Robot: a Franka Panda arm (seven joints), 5 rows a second.
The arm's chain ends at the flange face. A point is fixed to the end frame.
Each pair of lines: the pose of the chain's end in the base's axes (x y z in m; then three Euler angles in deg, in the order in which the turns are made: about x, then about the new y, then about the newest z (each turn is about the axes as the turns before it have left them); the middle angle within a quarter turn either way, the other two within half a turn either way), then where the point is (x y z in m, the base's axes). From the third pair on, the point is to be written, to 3 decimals.
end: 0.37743, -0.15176, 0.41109, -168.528, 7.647, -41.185
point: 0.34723 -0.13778 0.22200
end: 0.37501, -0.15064, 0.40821, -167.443, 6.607, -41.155
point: 0.34139 -0.13318 0.21999
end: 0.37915, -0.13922, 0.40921, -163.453, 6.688, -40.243
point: 0.345 -0.108 0.223
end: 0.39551, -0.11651, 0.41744, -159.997, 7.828, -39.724
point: 0.365 -0.073 0.233
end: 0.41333, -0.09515, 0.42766, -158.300, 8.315, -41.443
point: 0.385 -0.048 0.244
